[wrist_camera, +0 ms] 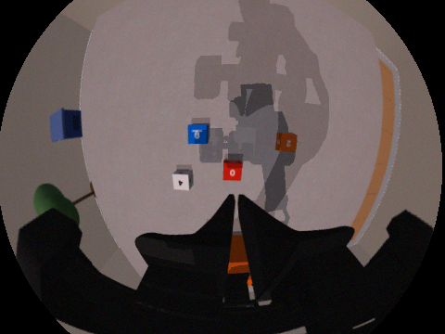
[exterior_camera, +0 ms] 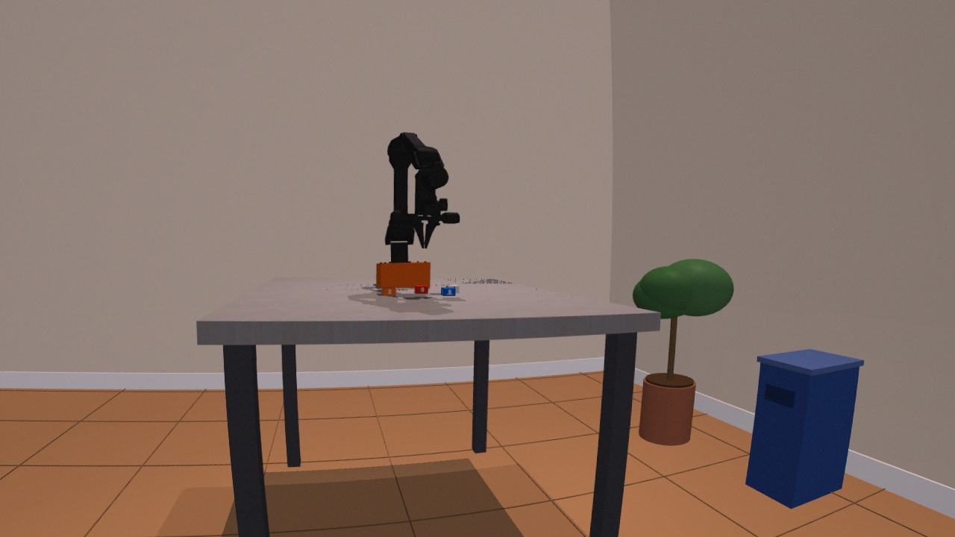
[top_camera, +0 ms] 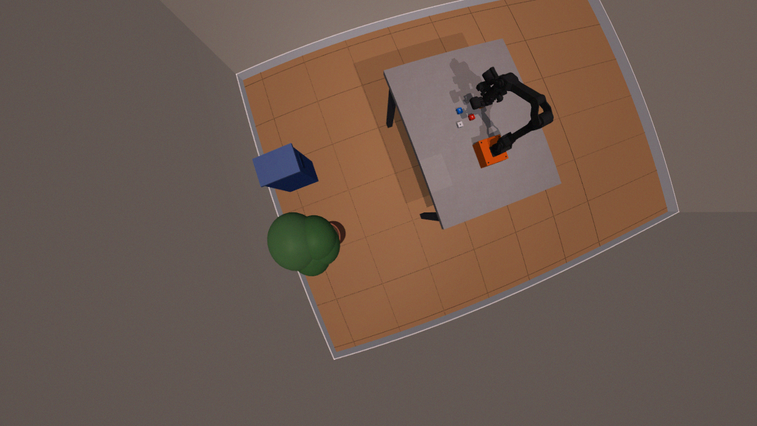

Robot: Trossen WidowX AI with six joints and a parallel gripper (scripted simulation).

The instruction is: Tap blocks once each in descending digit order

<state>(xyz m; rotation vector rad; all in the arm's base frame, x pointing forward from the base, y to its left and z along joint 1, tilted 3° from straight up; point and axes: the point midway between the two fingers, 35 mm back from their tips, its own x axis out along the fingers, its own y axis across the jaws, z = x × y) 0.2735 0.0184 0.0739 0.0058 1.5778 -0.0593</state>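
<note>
Now: the red block 1 cm behind my gripper tip and 11 cm below it. Also, from my gripper tip: orange block: 4 cm ahead, 10 cm to the right, 11 cm below; white block: 3 cm behind, 9 cm to the left, 11 cm below; blue block: 6 cm ahead, 5 cm to the left, 11 cm below.
</note>
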